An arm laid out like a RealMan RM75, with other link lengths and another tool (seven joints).
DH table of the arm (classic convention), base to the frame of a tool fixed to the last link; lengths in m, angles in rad. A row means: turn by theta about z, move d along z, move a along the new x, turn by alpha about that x. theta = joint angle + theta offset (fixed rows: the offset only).
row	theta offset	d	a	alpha
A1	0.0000	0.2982	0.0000	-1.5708
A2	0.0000	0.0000	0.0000	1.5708
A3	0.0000	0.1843	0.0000	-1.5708
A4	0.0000	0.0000	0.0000	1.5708
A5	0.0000	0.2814	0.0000	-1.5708
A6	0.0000	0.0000	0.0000	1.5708
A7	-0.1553	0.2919	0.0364	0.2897
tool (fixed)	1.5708	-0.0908	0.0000	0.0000
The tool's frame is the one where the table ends.
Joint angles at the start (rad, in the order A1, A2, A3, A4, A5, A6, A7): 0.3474, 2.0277, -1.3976, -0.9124, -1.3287, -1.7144, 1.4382
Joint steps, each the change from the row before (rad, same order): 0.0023, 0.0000, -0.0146, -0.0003, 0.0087, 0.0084, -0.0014; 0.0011, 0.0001, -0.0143, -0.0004, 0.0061, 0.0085, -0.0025; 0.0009, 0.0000, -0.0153, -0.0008, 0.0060, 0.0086, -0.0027; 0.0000, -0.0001, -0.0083, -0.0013, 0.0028, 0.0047, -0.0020; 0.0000, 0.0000, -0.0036, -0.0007, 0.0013, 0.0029, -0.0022; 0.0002, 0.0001, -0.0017, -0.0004, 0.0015, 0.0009, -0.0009; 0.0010, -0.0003, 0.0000, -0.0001, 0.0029, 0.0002, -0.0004; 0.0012, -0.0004, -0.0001, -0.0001, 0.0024, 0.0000, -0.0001; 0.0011, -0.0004, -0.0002, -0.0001, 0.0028, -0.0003, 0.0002
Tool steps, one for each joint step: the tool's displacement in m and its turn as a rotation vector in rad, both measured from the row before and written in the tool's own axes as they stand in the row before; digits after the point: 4 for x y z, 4 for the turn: 0.0011, -0.0001, 0.0034, -0.0009, 0.0043, -0.0003; 0.0012, -0.0008, 0.0030, 0.0012, 0.0039, -0.0009; 0.0015, -0.0010, 0.0030, 0.0018, 0.0047, -0.0012; 0.0008, -0.0005, 0.0016, 0.0012, 0.0025, -0.0017; 0.0001, -0.0003, 0.0008, 0.0002, 0.0003, -0.0022; 0.0001, 0.0001, 0.0005, -0.0010, 0.0005, -0.0009; -0.0003, 0.0007, 0.0003, -0.0027, -0.0004, -0.0009; -0.0003, 0.0007, 0.0003, -0.0021, 0.0001, -0.0008; -0.0002, 0.0008, 0.0003, -0.0024, 0.0003, -0.0003
